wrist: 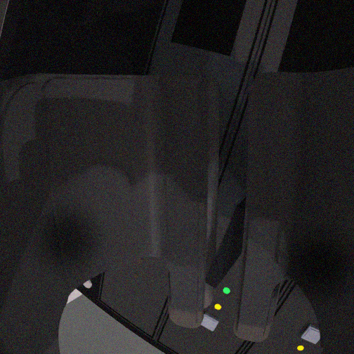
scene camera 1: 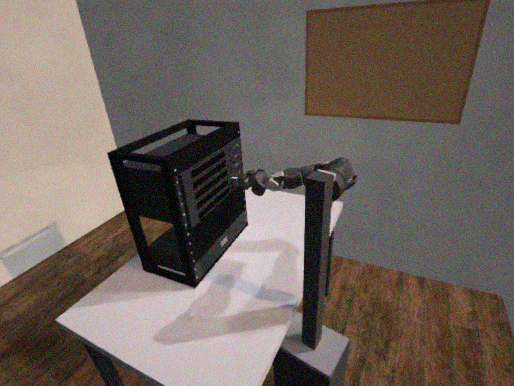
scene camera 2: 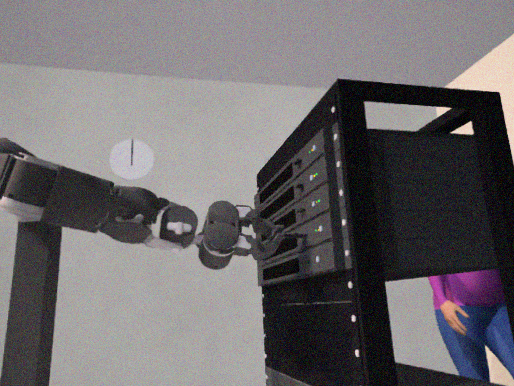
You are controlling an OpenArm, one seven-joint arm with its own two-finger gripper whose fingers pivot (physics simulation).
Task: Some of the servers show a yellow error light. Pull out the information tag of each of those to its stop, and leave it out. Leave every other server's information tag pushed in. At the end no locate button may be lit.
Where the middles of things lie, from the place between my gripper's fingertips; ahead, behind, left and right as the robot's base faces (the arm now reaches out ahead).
Labels:
I see my gripper 15 cm short of the black rack point(scene camera 2: 393, 205), 14 cm to the right of it and 7 cm above it.

